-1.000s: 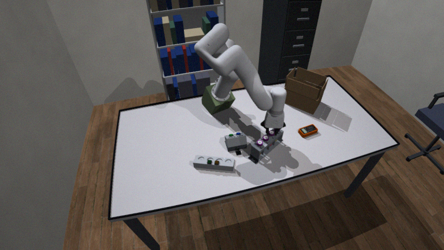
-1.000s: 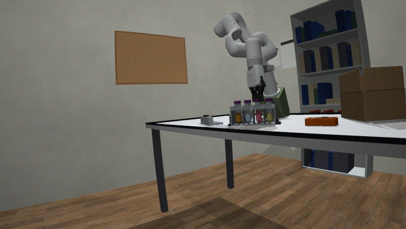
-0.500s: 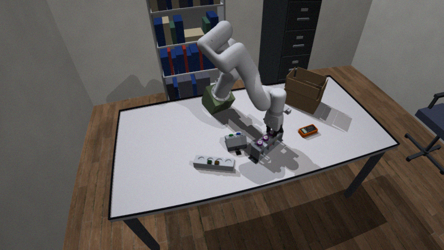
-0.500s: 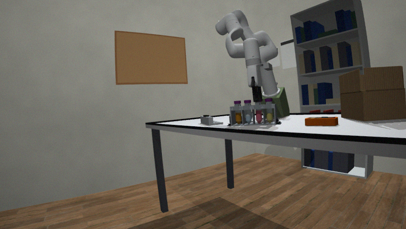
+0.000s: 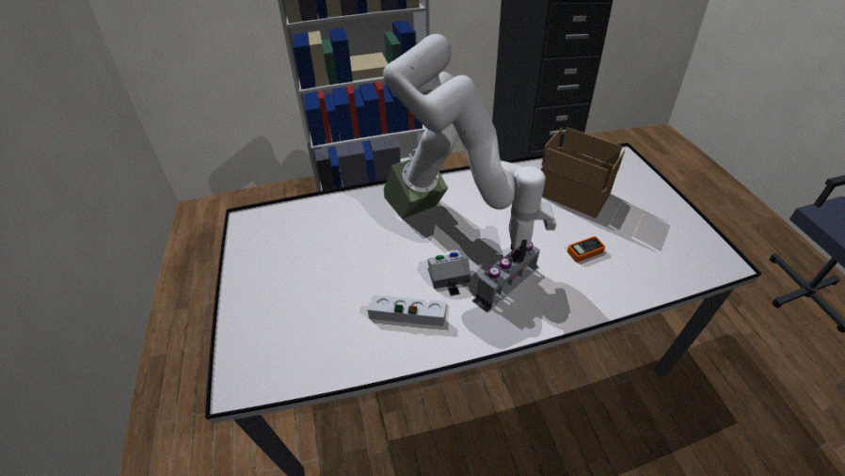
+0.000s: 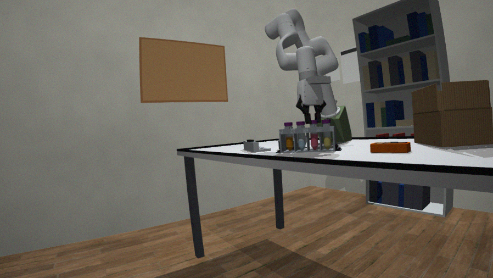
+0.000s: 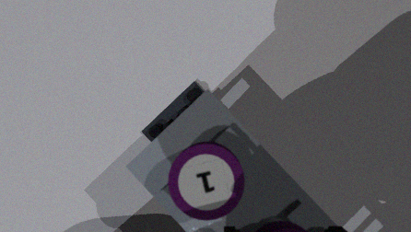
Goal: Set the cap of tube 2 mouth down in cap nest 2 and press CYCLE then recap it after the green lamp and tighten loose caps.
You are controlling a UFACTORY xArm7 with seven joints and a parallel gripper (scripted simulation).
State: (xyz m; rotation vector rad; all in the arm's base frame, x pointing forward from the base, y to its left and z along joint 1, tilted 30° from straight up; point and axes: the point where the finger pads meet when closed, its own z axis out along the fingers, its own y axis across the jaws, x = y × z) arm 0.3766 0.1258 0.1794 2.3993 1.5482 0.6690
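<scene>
Right now my hand is 50 mm to the right of the cap marked 1, 20 mm past it and 20 mm above it. Also, from my hand: blue key: 150 mm to the right, 120 mm behind, 60 mm below; then key housing: 180 mm to the right, 100 mm behind, 80 mm below; then green key: 200 mm to the right, 130 mm behind, 60 mm below.
</scene>
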